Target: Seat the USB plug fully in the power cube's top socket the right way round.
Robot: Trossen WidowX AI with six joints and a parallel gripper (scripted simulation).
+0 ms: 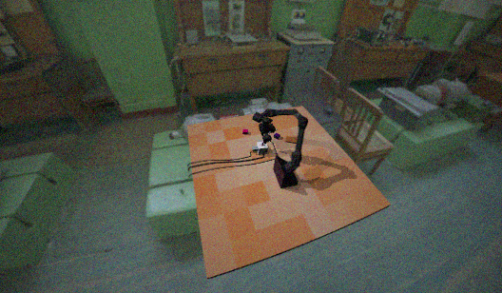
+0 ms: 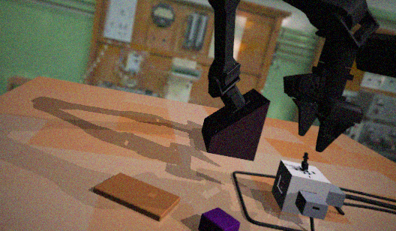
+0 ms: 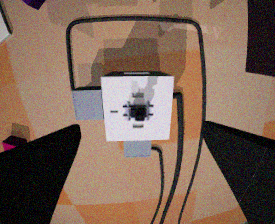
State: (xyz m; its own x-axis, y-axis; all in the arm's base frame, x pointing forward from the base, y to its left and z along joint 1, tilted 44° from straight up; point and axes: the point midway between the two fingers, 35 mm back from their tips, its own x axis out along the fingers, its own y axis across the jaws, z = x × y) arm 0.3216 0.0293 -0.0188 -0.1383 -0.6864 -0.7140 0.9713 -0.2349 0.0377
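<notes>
My gripper tip is 40 mm above the usb plug. The rest, counted from my gripper tip: purple block 120 mm ahead, 190 mm to the right, 120 mm below; then USB socket 10 mm to the left, 60 mm below; then magenta block 270 mm ahead, 60 mm to the left, 120 mm below.
</notes>
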